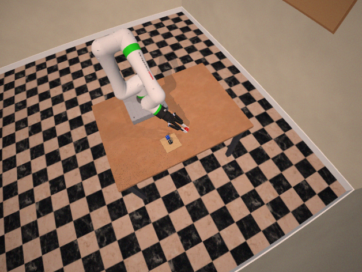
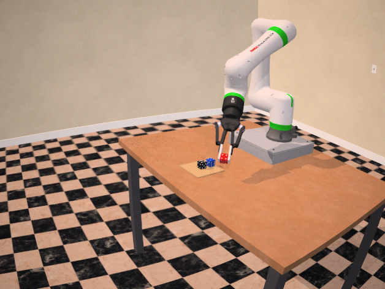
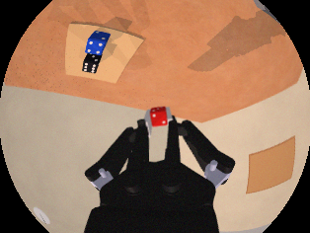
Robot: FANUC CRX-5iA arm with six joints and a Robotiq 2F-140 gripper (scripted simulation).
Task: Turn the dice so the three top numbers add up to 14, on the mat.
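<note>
My hand is 140 mm to the left of the blue die, 90 mm above it and 50 mm past it. Also, from my hand: tan mat: 140 mm to the right, 110 mm below; black die: 140 mm to the right, 90 mm below; red die: 10 mm to the left, 10 mm below, 10 mm ahead.
</note>
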